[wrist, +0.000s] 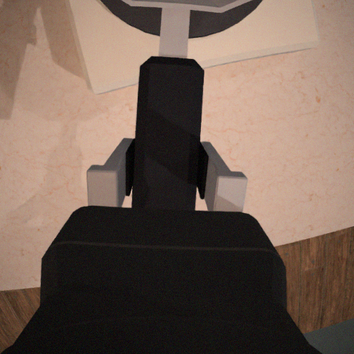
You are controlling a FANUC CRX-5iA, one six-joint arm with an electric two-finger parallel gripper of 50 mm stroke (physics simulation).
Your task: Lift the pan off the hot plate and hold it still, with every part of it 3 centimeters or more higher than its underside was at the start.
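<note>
The pan (200, 3) shows at the top edge of the wrist view, as part of a grey body with a pale rim. A light grey neck joins it to a thick black handle (169, 105) that points toward the camera. My gripper (165, 157) is shut on the black handle, with one dark finger pad against each side. The hot plate (110, 65) is a cream slab with a dark round disc (136, 24). The pan appears raised above it; the exact gap cannot be told. Most of the pan and the far part of the hot plate are out of view.
The hot plate stands on a pale, veined table top (280, 150) with a curved front edge. Beyond that edge, brown wooden floor (320, 275) shows at the lower right and lower left. A dark green-grey surface (332, 340) shows in the bottom right corner. Shadows fall at the upper left.
</note>
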